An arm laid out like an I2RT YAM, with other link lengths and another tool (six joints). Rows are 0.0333 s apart.
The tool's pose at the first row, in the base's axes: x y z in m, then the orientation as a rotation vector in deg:
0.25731 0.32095 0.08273 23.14 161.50 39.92
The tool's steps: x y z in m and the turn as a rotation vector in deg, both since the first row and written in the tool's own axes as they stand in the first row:
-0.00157 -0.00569 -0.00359 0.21 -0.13 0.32
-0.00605 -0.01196 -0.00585 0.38 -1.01 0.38
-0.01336 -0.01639 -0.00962 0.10 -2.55 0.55
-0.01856 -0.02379 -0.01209 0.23 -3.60 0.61
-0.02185 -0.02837 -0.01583 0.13 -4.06 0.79
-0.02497 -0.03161 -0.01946 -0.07 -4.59 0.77
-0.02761 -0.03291 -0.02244 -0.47 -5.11 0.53
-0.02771 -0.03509 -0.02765 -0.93 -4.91 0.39
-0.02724 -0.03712 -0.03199 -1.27 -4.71 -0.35
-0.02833 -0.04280 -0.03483 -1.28 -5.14 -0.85
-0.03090 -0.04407 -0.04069 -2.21 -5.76 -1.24
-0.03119 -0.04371 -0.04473 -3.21 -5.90 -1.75
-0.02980 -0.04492 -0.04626 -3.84 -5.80 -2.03
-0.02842 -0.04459 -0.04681 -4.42 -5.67 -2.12
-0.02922 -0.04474 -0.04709 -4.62 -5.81 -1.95
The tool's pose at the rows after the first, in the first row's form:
0.25663 0.31410 0.08332 23.67 161.47 39.64
0.25891 0.30641 0.08287 23.99 160.72 39.07
0.26384 0.29877 0.08500 24.53 159.15 38.89
0.26650 0.28981 0.08429 24.87 158.22 38.31
0.26763 0.28331 0.08577 25.21 157.74 38.30
0.26891 0.27804 0.08778 25.26 157.15 38.37
0.27033 0.27485 0.09010 24.97 156.49 38.66
0.26858 0.27076 0.09357 24.65 156.47 39.33
0.26656 0.26734 0.09629 23.51 156.51 39.72
0.26562 0.26097 0.09617 22.90 156.11 39.46
0.26621 0.25661 0.10099 22.34 155.11 40.38
0.26549 0.25511 0.10470 21.49 154.51 41.56
0.26352 0.25387 0.10525 20.97 154.30 42.38
0.26215 0.25435 0.10570 20.72 154.14 43.18
0.26279 0.25385 0.10598 20.95 153.91 43.42

